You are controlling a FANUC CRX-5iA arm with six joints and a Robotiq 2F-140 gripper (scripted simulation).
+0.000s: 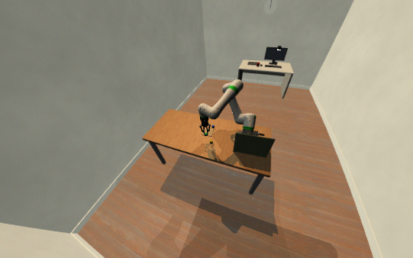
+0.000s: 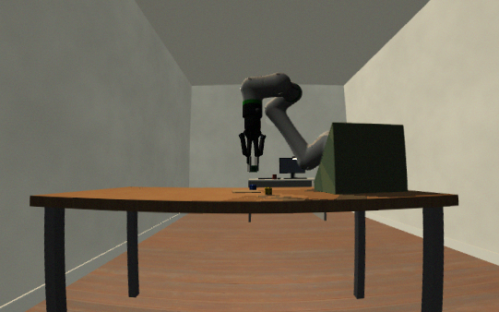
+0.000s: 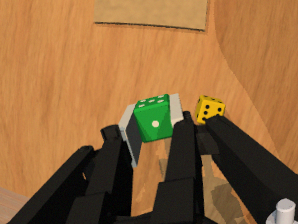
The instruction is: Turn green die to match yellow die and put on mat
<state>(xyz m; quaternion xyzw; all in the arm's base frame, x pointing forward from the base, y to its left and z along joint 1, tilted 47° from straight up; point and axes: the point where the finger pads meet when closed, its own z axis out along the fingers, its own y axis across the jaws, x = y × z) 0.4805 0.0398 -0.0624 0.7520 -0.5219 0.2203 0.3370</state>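
The pale mat lies 150 mm to the right of my hand, 130 mm below it and 20 mm ahead of it. Round my hand: blue die: 260 mm to the right, 120 mm below, 20 mm behind; yellow die: 120 mm below, 70 mm behind, 20 mm to the left; green die: 20 mm below.
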